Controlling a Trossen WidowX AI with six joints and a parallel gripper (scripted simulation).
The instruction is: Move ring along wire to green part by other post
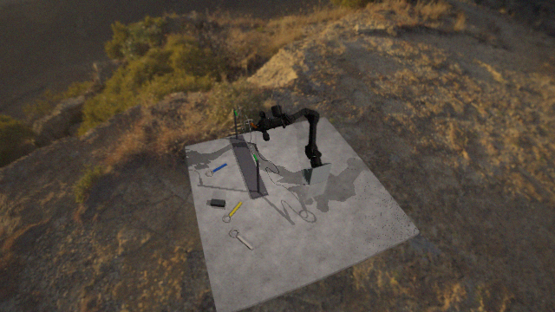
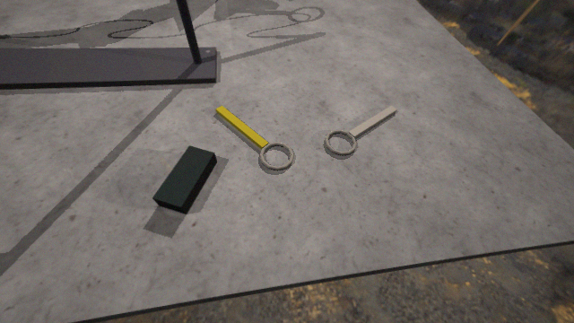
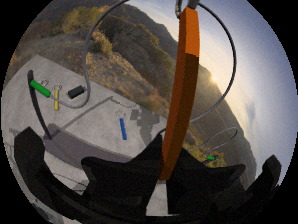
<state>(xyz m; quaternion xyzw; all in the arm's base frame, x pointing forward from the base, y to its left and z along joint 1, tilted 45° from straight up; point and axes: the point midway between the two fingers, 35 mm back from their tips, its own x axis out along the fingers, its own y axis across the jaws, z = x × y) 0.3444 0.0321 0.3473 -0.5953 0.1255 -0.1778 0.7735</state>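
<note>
Now: gripper tip 1 cm short of the orange-handled ring, 5 cm to the right of it and 8 cm below it. Also, from my gripper tip: black block 31 cm ahead, 24 cm to the left, 35 cm below; then blue-handled ring 28 cm ahead, 5 cm to the right, 36 cm below; then yellow-handled ring 24 cm ahead, 34 cm to the left, 36 cm below.
</note>
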